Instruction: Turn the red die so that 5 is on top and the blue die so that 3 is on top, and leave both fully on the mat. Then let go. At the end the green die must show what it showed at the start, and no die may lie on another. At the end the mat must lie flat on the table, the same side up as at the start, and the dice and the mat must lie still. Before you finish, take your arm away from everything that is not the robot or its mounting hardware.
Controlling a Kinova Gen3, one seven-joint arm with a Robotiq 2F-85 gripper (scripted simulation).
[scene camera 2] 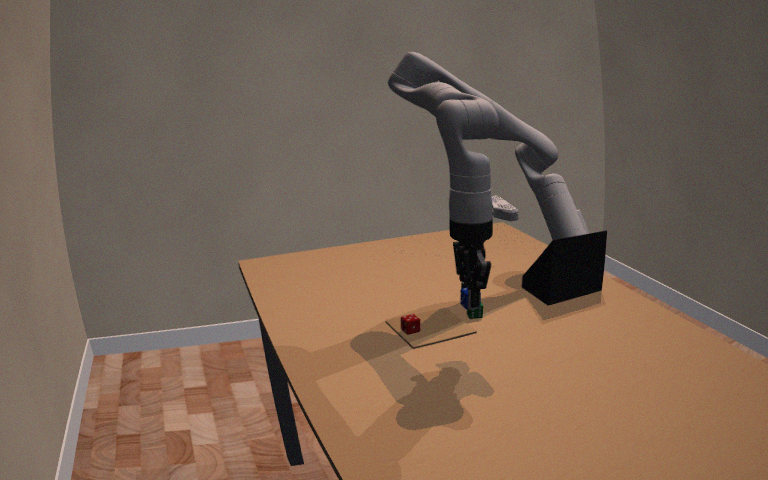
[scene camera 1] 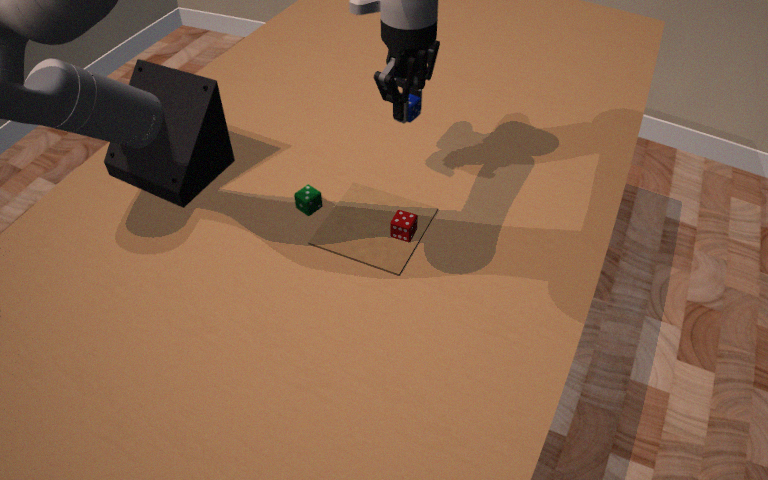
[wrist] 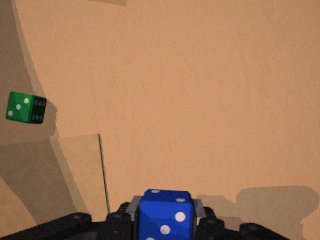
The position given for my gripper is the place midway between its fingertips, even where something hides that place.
I see my gripper (scene camera 1: 407, 115), a thin tan mat (scene camera 1: 358, 228) and a green die (wrist: 30, 109).
The thin tan mat shows as well in scene camera 2 (scene camera 2: 440, 325). My gripper is seen too in scene camera 2 (scene camera 2: 470, 305) and in the wrist view (wrist: 166, 211).
